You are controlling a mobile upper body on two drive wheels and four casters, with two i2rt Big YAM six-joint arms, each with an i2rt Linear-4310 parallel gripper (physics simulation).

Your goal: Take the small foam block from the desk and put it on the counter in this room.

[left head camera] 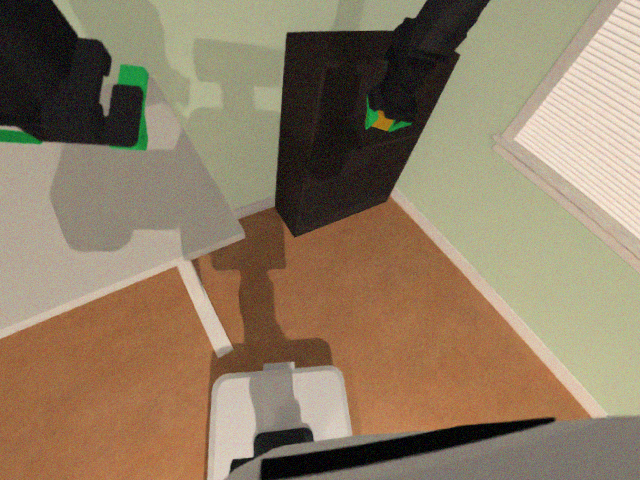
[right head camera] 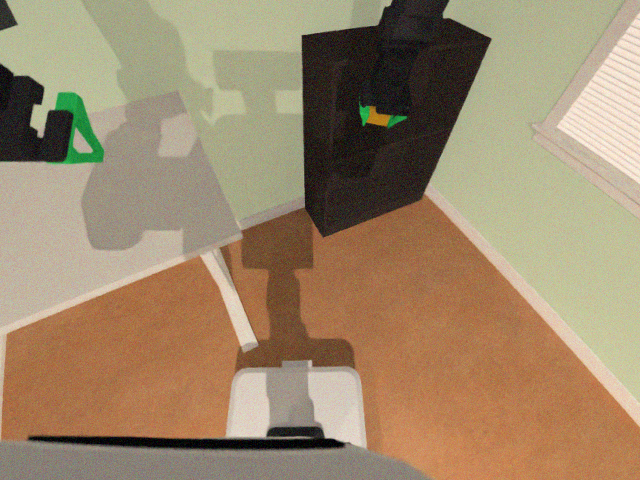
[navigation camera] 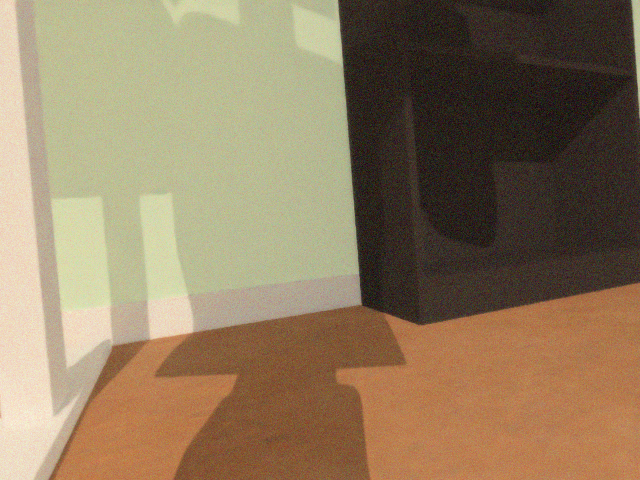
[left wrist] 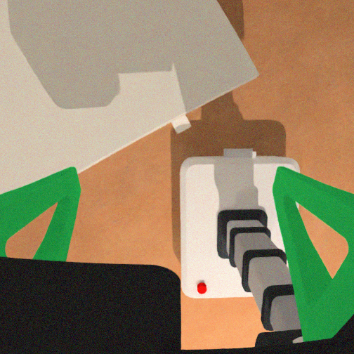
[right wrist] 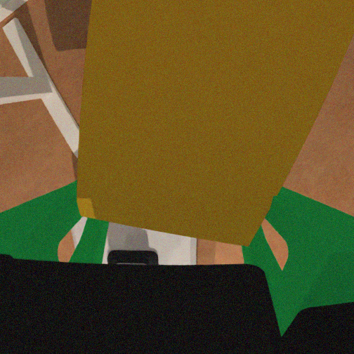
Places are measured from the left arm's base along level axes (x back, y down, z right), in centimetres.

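Pixels of known places: left gripper, between the fingertips: (left head camera: 94, 140) (right head camera: 63, 155); right gripper, between the fingertips: (left head camera: 377, 128) (right head camera: 375, 125).
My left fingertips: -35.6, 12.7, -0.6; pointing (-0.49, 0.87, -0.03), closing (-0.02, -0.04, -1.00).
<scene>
Behind a point stands the place of what it marks, as x, y, z.
The small foam block (left head camera: 382, 119) @(-69.9, 28.4, 44.2) (right head camera: 378, 116) @(-70.1, 28.9, 44.2) (right wrist: 200, 110) is yellow-orange and fills much of the right wrist view. My right gripper (left head camera: 386, 125) @(-70.2, 31.3, 43.9) (right head camera: 382, 121) @(-70.2, 31.3, 43.9) (right wrist: 172, 176) is shut on it, with a green finger on each side, and holds it in the air. My left gripper (left wrist: 176, 177) is wide open and empty, over the floor and my base; it also shows at the upper left of the left head camera view. A light grey table top (left head camera: 31, 232) @(-48.9, 46.0, -32.0) (right head camera: 41, 232) @(-49.2, 46.0, -38.2) (left wrist: 30, 140) lies at the left; whether it is the desk or the counter, I cannot tell.
A tall dark bookcase (left head camera: 336, 201) @(-137.7, 131.0, 65.8) (right head camera: 361, 206) @(-132.7, 131.0, 62.0) (navigation camera: 516, 289) @(-126.4, 136.8, 61.9) stands against the green wall, behind my right gripper in the head views. A window with blinds (left head camera: 594, 103) @(-98.4, 26.2, 142.9) (right head camera: 615, 103) @(-102.0, 37.3, 141.1) is at the right. My white base (left head camera: 320, 403) @(-17.9, 115.0, 37.3) (right head camera: 336, 403) @(-18.2, 115.0, 38.0) (left wrist: 205, 200) is below.
</scene>
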